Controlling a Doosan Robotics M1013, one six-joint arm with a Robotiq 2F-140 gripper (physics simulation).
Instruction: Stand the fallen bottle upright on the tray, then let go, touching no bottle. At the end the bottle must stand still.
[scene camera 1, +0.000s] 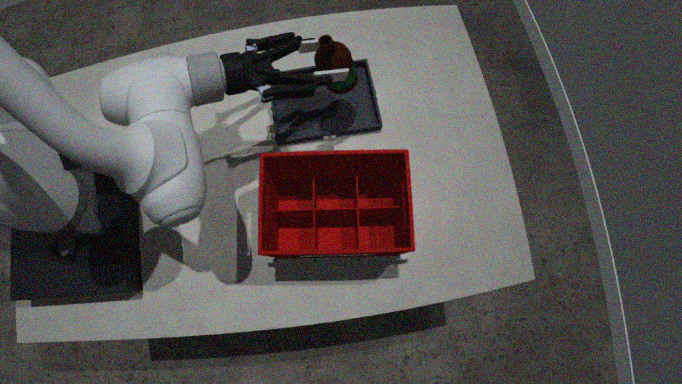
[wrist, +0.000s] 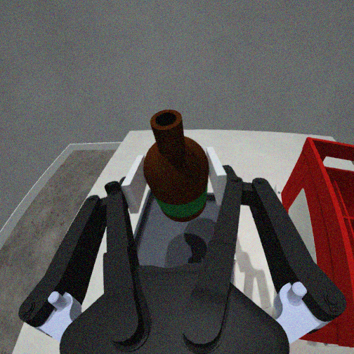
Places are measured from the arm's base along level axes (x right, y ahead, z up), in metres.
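Where they show: gripper, between the fingertips: (scene camera 1: 339, 58); arm's base, origin of its link: (scene camera 1: 70, 204).
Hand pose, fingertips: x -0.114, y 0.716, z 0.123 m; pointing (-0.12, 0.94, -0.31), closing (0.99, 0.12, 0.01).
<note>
Each offset is from my fingertips to the top centre of the thing. "spot": to the spot under its first point. Level surfaces: height alone.
The brown bottle with a green band @(dx +0.001, dy -0.011, dz +0.073 m) (scene camera 1: 334, 54) (wrist: 176, 167) is between the pale finger pads of my gripper (scene camera 1: 330, 59) (wrist: 175, 162), which is shut on it. The bottle is nearly upright, neck up, with its neck leaning somewhat toward the arm in the scene view. Its base is over the far part of the dark grey tray @(spot: dx +0.018, dy +0.068, dz -0.188 m) (scene camera 1: 368, 102) (wrist: 152, 241). A strip of tray shows between the base and the bottle's shadow, so the base looks a little above the tray; contact cannot be seen clearly. One finger hides part of the bottle in the scene view.
A red crate @(dx +0.273, dy -0.072, dz -0.018 m) (scene camera 1: 335, 152) (wrist: 330, 300) with several compartments stands beside the tray, on the right in the wrist view. Tray and crate are on the pale table @(dz -0.192 m) (scene camera 1: 450, 150) (wrist: 235, 142). The table's far edge lies beyond the bottle.
</note>
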